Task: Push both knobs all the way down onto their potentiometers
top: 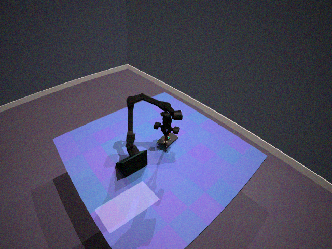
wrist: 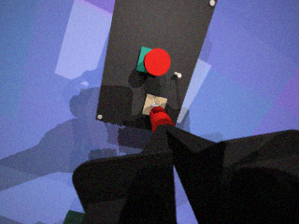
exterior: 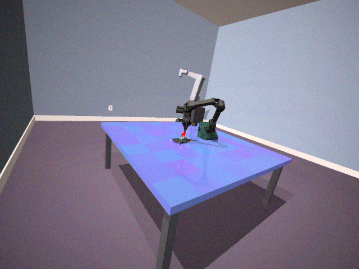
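Right now my gripper tip is 50 mm short of the red knob, 20 mm to the right of it and 20 mm above it.
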